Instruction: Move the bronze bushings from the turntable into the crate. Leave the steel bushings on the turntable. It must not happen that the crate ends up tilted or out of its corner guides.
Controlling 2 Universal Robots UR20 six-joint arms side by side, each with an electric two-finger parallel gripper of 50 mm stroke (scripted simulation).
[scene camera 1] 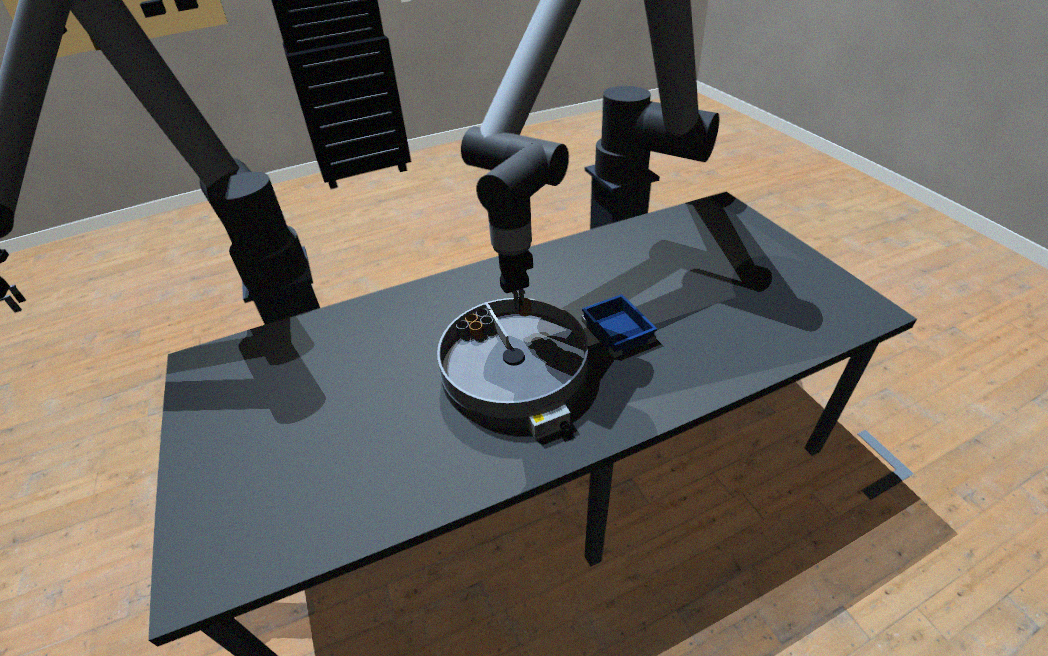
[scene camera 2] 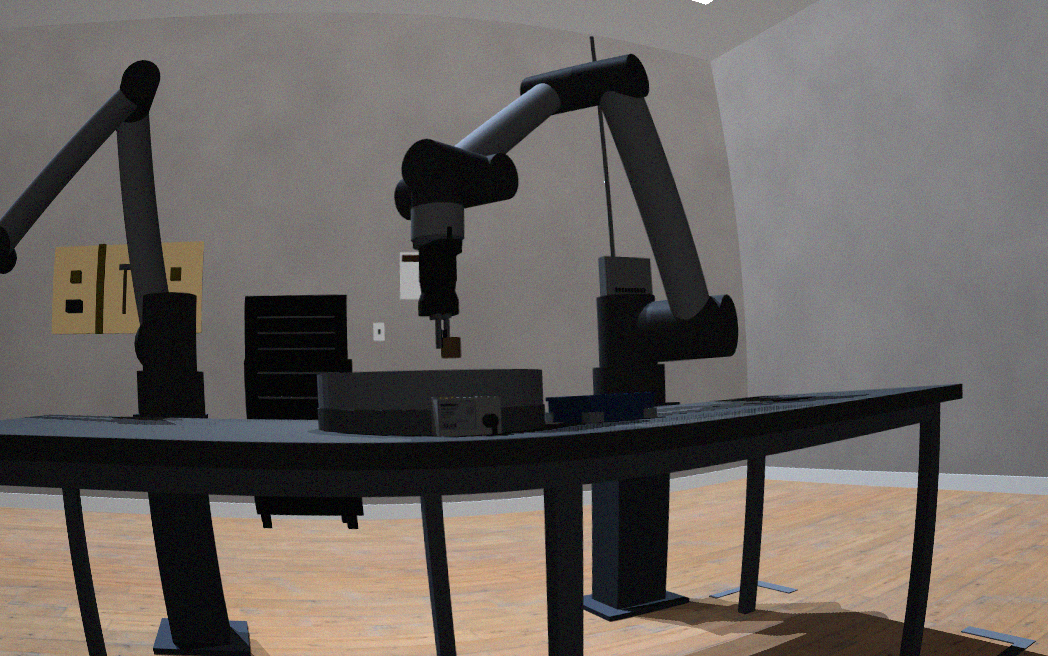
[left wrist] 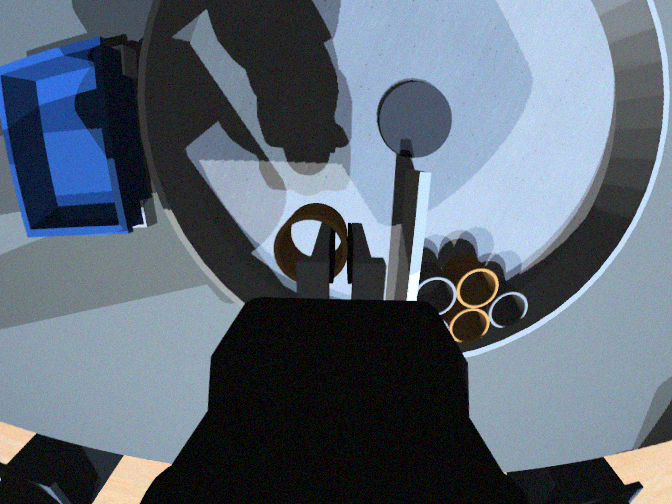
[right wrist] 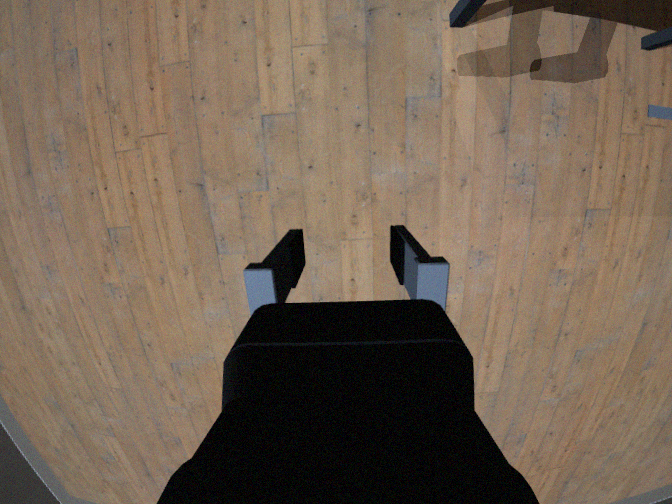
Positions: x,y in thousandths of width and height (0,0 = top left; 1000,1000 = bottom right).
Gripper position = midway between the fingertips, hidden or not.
Observation:
In view: the left gripper (scene camera 2: 423,531), the right gripper (right wrist: 516,487), a blue crate (scene camera 1: 594,490), a bronze bushing (left wrist: 426,503), a bronze bushing (left wrist: 700,652), a bronze bushing (left wrist: 719,572), a steel bushing (left wrist: 760,616) and a steel bushing (left wrist: 660,590).
The blue crate also shows in scene camera 2 (scene camera 2: 598,620) and in the left wrist view (left wrist: 93,366). The left gripper is seen too in scene camera 1 (scene camera 1: 496,470) and in the left wrist view (left wrist: 508,479). The right wrist view misses the blue crate: it is out of frame.

